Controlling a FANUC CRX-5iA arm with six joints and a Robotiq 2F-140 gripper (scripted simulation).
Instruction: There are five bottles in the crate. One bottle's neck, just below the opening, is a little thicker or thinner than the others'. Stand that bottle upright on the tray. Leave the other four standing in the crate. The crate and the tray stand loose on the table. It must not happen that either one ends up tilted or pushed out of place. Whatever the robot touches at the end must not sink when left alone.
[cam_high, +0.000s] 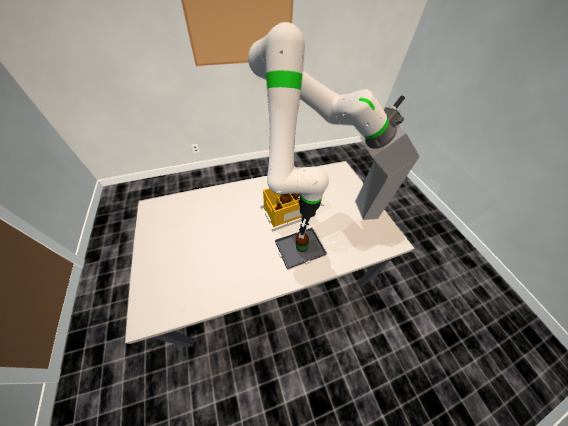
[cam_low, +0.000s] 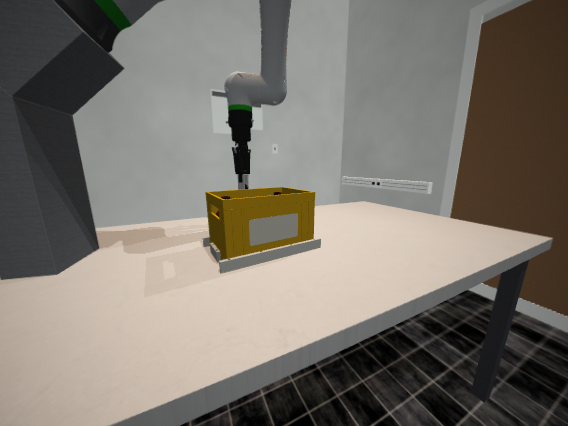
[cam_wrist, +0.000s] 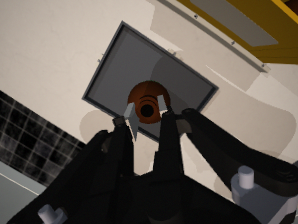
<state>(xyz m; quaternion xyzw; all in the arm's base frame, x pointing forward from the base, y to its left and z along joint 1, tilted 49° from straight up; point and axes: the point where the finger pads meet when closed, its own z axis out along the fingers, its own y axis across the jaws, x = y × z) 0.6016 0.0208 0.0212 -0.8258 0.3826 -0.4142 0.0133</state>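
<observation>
Right now my hand is 80 mm above the brown bottle. Round my hand: crate 120 mm behind, 250 mm to the right, 100 mm below; then dark grey tray 10 mm to the left, 170 mm below.
</observation>
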